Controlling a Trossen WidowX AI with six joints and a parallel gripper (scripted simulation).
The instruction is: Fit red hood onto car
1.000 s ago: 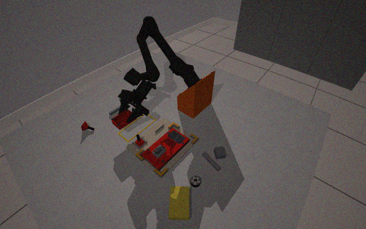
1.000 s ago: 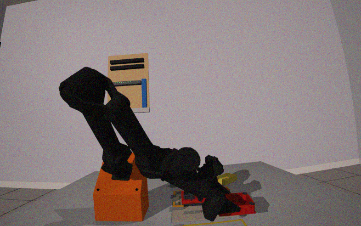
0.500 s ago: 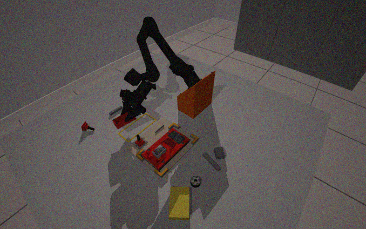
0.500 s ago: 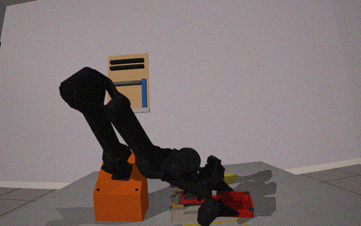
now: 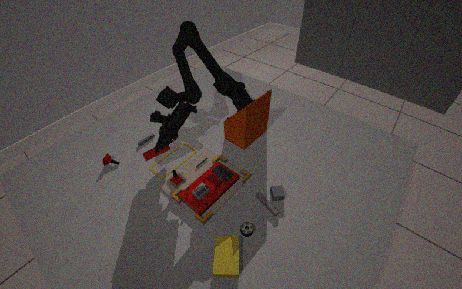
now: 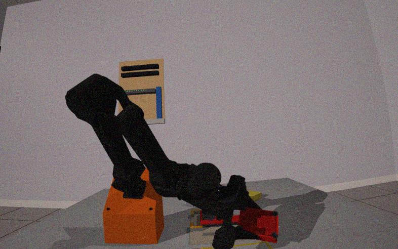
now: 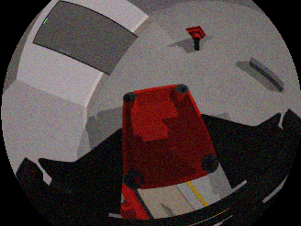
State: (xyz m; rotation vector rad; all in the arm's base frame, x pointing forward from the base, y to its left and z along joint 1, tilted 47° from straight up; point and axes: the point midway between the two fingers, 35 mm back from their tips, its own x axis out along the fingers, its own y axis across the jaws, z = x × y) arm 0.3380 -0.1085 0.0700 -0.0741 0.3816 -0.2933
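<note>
The red hood is 10 mm to the left of my gripper tip. The rest, counted from my gripper tip: grey bar 170 mm to the right, 80 mm below, 40 mm behind; then grey engine block 230 mm to the left, 60 mm below, 20 mm behind; then yellow block 430 mm to the left, 70 mm below, 70 mm ahead.
</note>
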